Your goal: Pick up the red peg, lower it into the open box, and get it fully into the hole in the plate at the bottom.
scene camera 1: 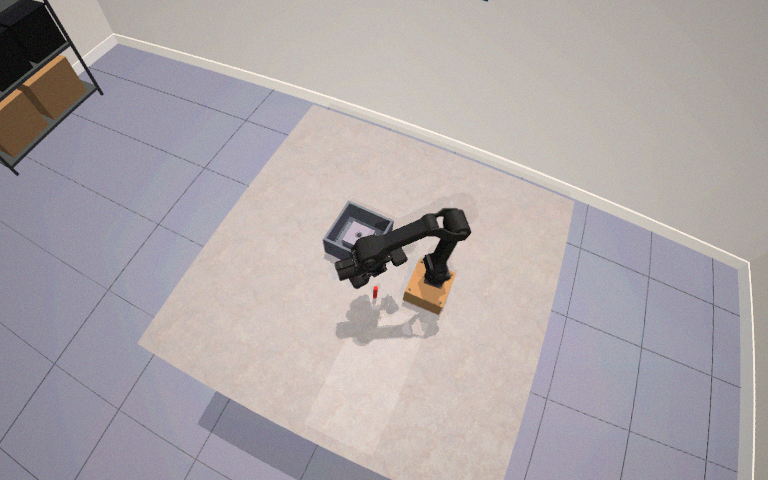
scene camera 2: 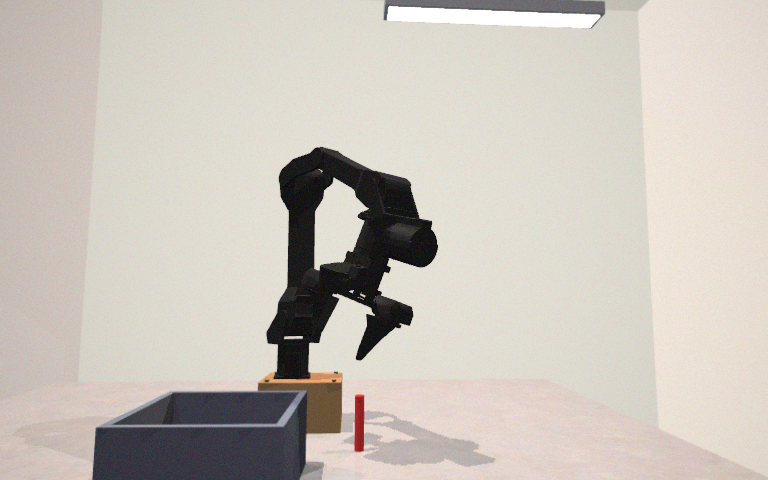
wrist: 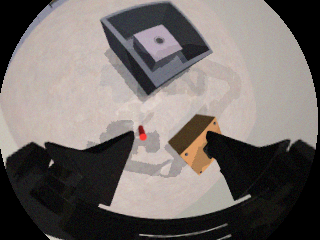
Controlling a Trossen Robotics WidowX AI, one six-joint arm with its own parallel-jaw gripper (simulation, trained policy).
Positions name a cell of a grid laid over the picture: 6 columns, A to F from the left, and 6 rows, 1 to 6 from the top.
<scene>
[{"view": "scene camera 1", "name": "box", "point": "C4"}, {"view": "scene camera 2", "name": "my gripper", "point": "C5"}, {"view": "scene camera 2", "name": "box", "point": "B6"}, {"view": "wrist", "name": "my gripper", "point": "D4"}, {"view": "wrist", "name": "pale plate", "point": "C2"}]
</scene>
